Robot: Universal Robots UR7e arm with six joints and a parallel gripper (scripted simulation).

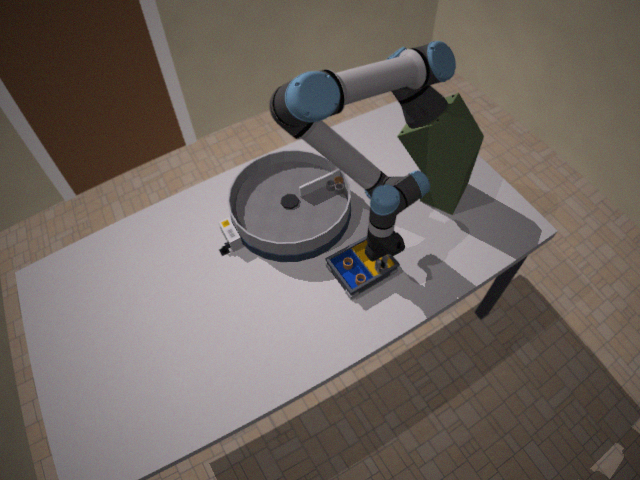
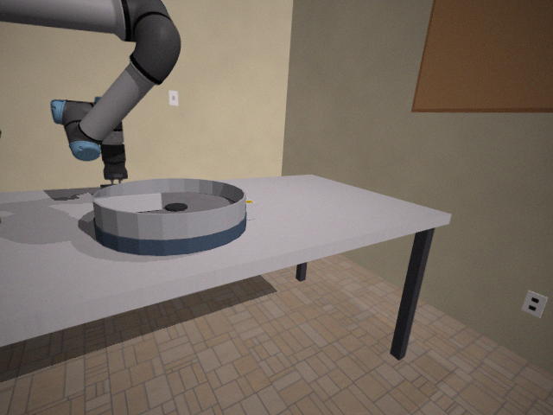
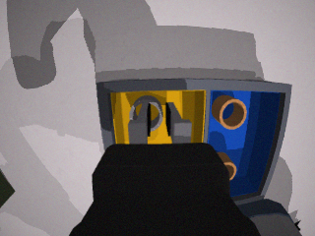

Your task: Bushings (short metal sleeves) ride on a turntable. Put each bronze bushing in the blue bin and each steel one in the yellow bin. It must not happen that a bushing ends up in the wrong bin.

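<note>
Right now the blue bin is 40 mm ahead of my hand, 50 mm to the right of it and 10 mm below it. The rest, counted from my hand: grey turntable: 50 mm ahead, 390 mm to the right, 20 mm above.
</note>
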